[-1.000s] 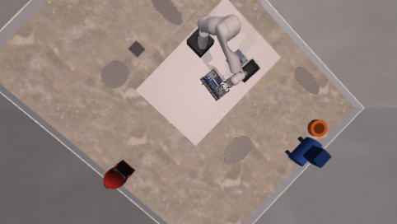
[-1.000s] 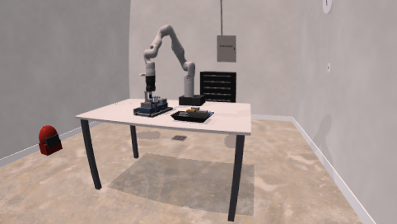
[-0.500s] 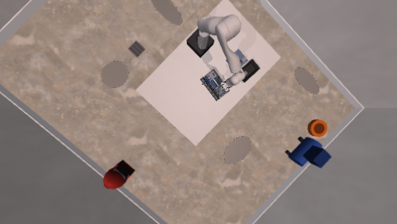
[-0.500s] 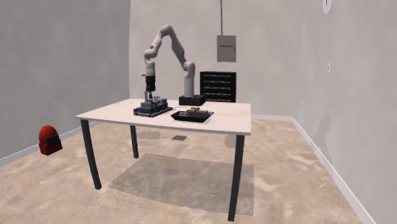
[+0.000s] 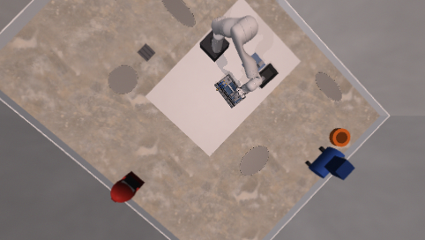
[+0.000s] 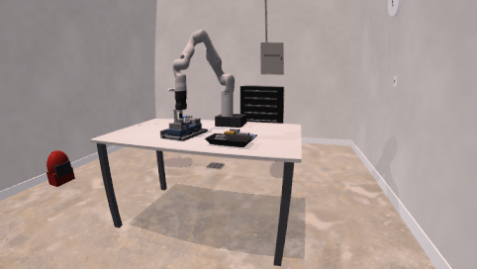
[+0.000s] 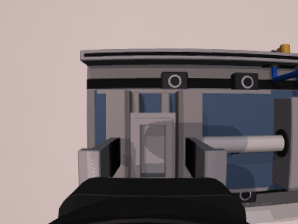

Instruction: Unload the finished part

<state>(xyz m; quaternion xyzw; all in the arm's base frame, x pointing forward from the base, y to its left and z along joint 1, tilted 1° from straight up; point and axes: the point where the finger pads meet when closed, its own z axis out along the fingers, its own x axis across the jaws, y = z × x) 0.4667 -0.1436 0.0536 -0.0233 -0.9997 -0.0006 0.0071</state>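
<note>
Right now my hand is 90 mm past the screw rod and 60 mm above it. The rest, counted from my hand: orange block 80 mm behind, 320 mm to the left, 110 mm below; blue plate 120 mm behind, 370 mm to the left, 130 mm below; vise 70 mm behind, 100 mm below.
</note>
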